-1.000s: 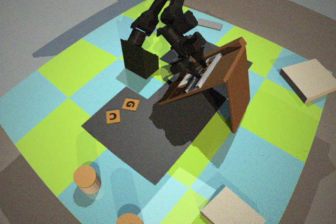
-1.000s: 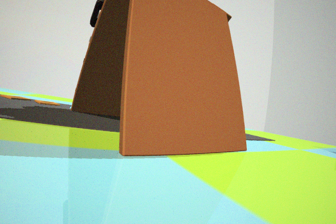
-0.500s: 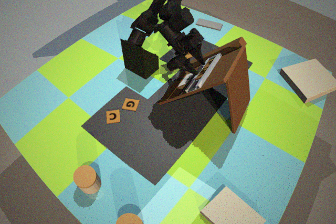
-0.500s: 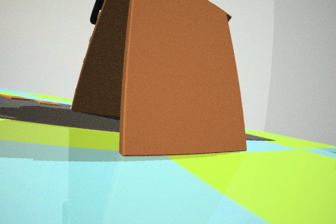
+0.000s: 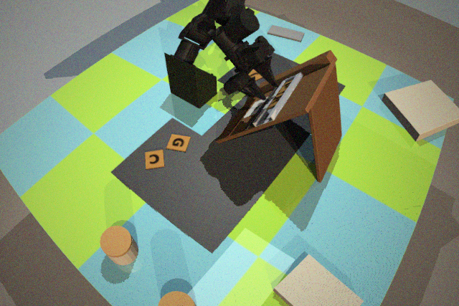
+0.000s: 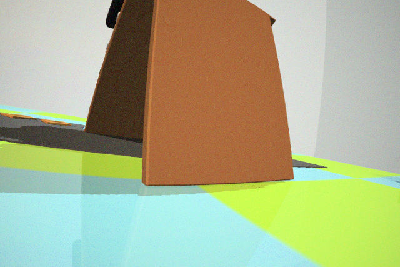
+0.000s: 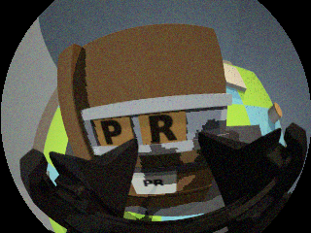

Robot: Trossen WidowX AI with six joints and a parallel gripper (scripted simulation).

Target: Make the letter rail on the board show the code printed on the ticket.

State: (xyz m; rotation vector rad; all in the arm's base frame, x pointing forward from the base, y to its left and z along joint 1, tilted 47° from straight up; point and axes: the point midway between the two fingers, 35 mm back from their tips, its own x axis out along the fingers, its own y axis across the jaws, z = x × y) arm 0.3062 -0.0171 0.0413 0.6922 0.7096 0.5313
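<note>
Right now my gripper tip is 10 cm above the white ticket, 5 cm past it and 2 cm to the right of it. Also, from my gripper tip: dark mat 18 cm below, 12 cm behind, 1 cm to the right; grey slab 53 cm to the left, 30 cm behind, 18 cm below.
</note>
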